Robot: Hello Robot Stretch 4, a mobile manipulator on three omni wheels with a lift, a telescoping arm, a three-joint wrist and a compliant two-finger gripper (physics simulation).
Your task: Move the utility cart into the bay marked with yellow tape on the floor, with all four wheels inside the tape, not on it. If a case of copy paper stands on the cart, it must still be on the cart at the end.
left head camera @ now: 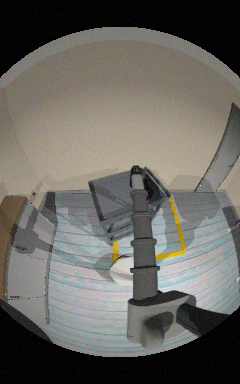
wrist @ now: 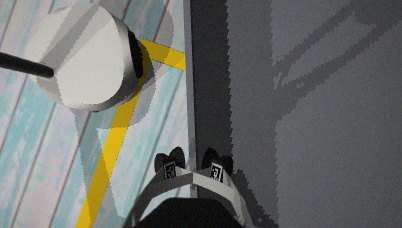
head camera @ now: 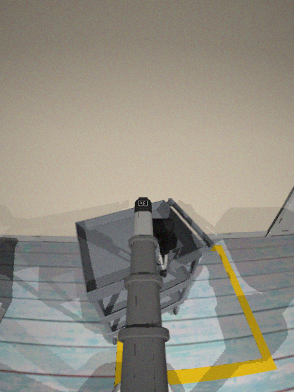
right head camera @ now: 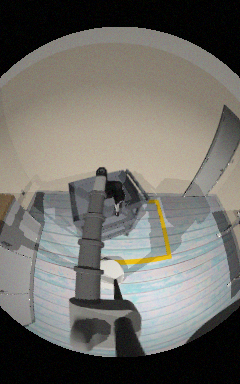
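Pixels of known places: gripper, fingertip midpoint: (head camera: 161, 271) (right head camera: 115, 212); robot's base at its link origin: (left head camera: 125, 270) (right head camera: 107, 273).
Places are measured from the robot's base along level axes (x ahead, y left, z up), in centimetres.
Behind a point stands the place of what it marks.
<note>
The grey utility cart (head camera: 110, 250) @[x 66.0, y 17.8, z 76.6 cm] (left head camera: 111, 197) @[x 66.4, y 16.2, z 76.6 cm] (right head camera: 82, 197) @[x 67.8, y 23.0, z 76.6 cm] (wrist: 330, 125) @[x 65.7, y 0.2, z 76.6 cm] stands turned at an angle near the back wall, its handle at the far right. No paper case shows on the visible part of its top tray. The yellow tape (head camera: 245, 305) @[x 60.8, y -92.2, z -2.8 cm] (left head camera: 177, 225) @[x 64.7, y -90.5, z -2.8 cm] (right head camera: 164, 235) @[x 54.3, y -90.6, z -2.8 cm] (wrist: 115, 140) @[x 17.8, y -30.1, z -2.7 cm] runs right of and in front of the cart. The cart's left part reaches past the left tape line. One caster shows close to that line; the other wheels are mostly hidden. My gripper (head camera: 163, 273) @[x 52.3, y -9.1, z 77.6 cm] (right head camera: 117, 214) @[x 52.3, y -9.1, z 77.6 cm] (wrist: 193, 160) @[x 52.3, y -9.1, z 77.6 cm] is shut on the cart's near rim, one fingertip on each side.
My white round base (left head camera: 122, 271) @[x 0.1, y 4.8, z 18.7 cm] (right head camera: 112, 270) @[x 4.8, y -6.9, z 18.7 cm] (wrist: 80, 75) @[x 3.8, y -6.7, z 18.7 cm] is near the tape's front left corner. A white cabinet (left head camera: 30, 265) @[x -16.1, y 113.7, z 45.4 cm] (right head camera: 15, 275) @[x -35.5, y 113.3, z 42.5 cm] with a brown top is at the left. A grey door (left head camera: 220, 150) @[x 140.5, y -171.7, z 113.3 cm] (right head camera: 215, 150) @[x 140.4, y -180.1, z 123.2 cm] is at the right in the back wall.
</note>
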